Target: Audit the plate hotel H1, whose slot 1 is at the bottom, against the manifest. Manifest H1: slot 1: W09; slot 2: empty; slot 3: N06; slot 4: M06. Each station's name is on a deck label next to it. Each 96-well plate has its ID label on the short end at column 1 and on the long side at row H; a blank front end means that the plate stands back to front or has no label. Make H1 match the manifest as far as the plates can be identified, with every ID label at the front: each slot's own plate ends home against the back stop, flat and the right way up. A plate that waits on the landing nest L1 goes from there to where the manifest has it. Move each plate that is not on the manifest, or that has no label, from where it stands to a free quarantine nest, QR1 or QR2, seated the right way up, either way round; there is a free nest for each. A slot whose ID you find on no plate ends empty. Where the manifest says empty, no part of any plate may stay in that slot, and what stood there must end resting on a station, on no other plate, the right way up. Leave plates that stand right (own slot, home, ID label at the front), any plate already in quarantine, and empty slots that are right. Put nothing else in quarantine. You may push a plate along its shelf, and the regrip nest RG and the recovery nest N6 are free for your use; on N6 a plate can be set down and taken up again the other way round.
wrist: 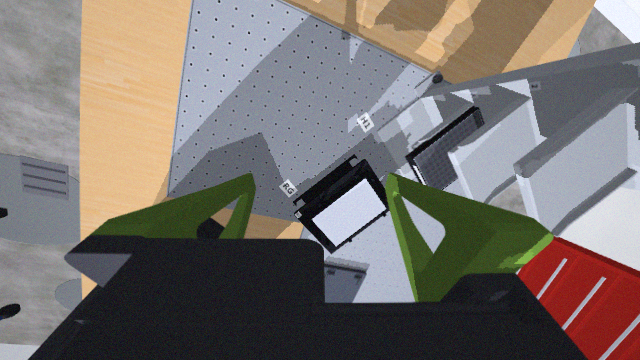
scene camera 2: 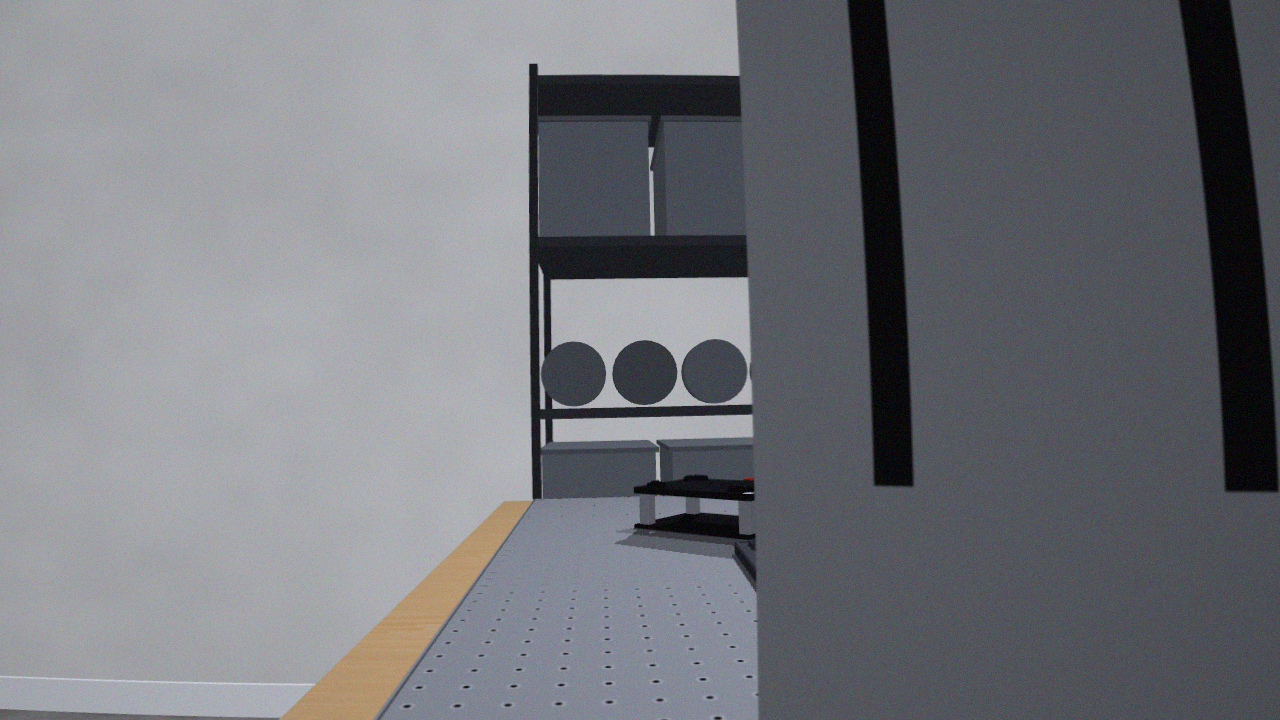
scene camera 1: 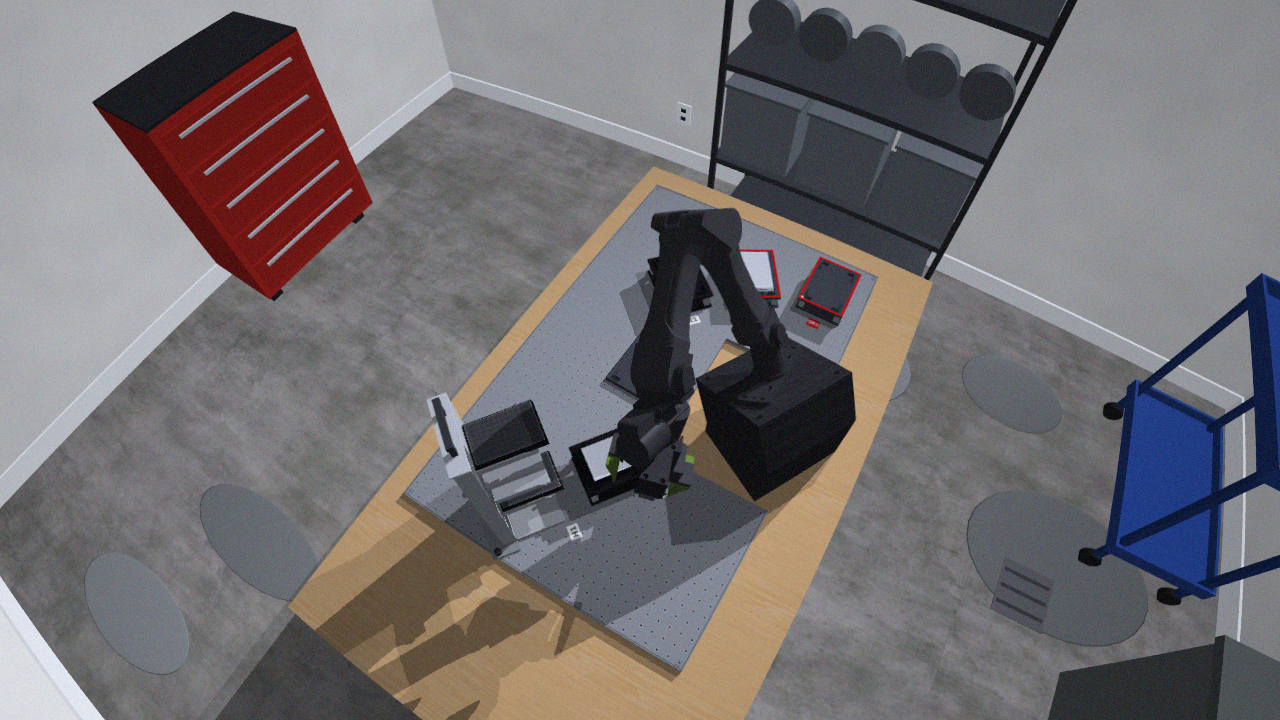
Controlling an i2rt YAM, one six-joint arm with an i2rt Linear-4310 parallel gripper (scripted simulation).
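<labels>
My gripper is visible to me both in the wrist view and in scene camera 1. On my gripper, point(wrist: 163, 274) and point(scene camera 1: 672, 478) are the same spot. There is also a white plate, which I see in scene camera 1 point(757, 263), while in the wrist view the white plate is out of frame.
</labels>
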